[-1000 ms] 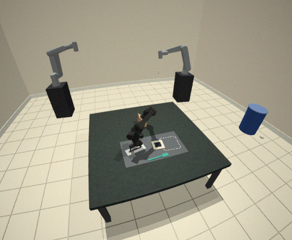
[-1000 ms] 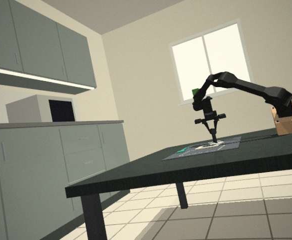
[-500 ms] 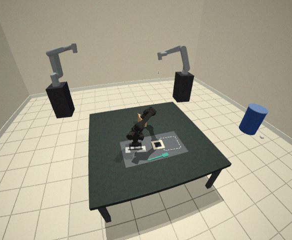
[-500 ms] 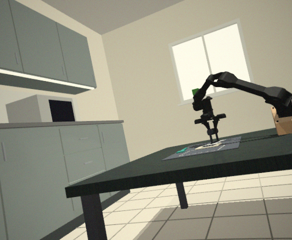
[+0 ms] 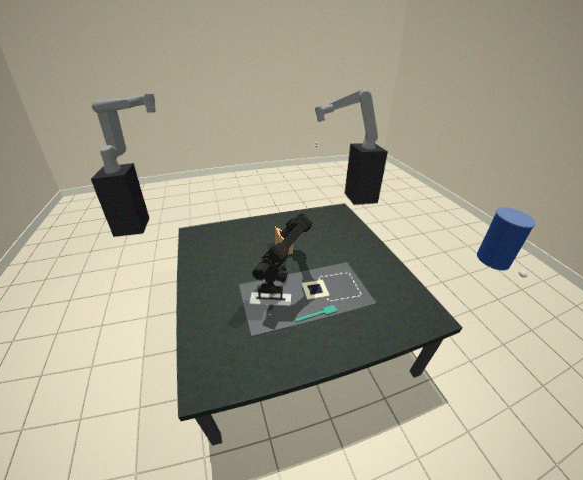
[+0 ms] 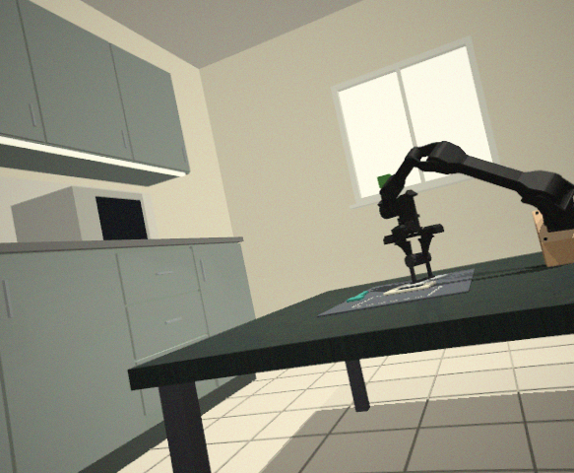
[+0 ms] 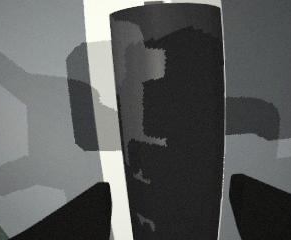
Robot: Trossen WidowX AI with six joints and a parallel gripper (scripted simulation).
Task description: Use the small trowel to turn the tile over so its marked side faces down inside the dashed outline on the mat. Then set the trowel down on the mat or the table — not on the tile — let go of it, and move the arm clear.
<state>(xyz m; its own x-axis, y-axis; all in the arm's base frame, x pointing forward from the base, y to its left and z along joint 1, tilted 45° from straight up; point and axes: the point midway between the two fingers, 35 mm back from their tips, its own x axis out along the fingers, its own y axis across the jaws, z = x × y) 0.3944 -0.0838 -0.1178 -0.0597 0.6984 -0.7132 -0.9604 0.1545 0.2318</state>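
Right now the grey mat is 180 mm to the left of my gripper tip and 80 mm below it. Round my gripper tip: teal trowel (220 mm to the left, 140 mm ahead, 60 mm below); then tile (240 mm to the left, 60 mm below, 20 mm behind).
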